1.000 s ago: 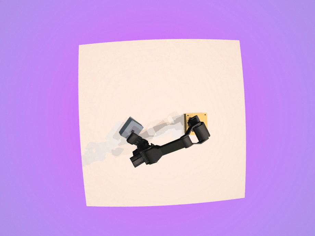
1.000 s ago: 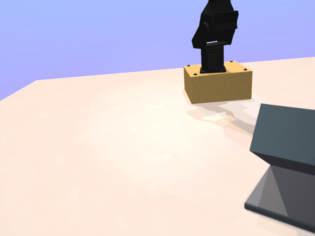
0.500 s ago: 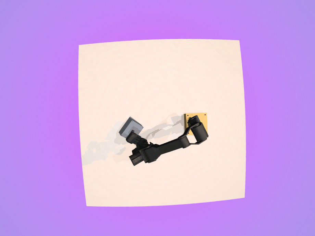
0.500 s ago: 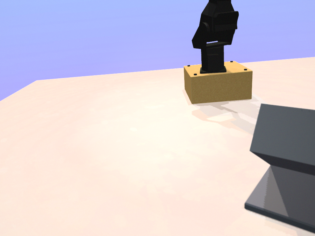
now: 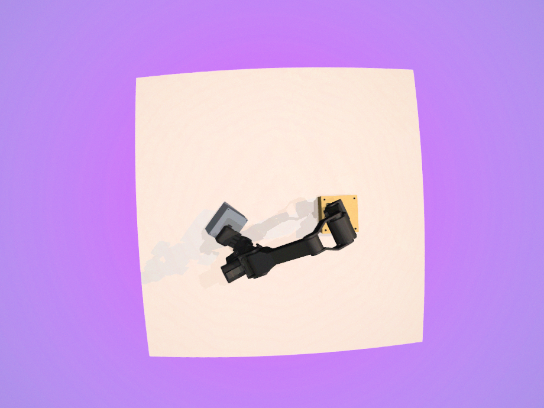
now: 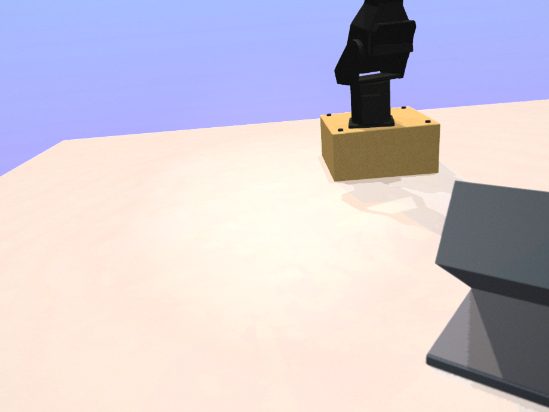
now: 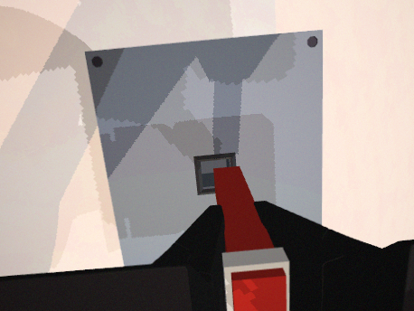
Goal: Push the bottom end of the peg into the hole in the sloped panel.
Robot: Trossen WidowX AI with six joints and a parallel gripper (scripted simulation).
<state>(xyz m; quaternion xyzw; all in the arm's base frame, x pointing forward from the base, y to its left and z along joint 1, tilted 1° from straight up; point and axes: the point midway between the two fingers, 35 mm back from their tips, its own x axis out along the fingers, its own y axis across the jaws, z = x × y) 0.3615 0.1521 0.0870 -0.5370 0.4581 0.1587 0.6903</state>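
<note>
The grey sloped panel lies 40 mm ahead of my gripper tip, 20 mm to the right of it and 70 mm below it. Also, from my gripper tip: red peg: 10 mm behind, 10 mm above.
</note>
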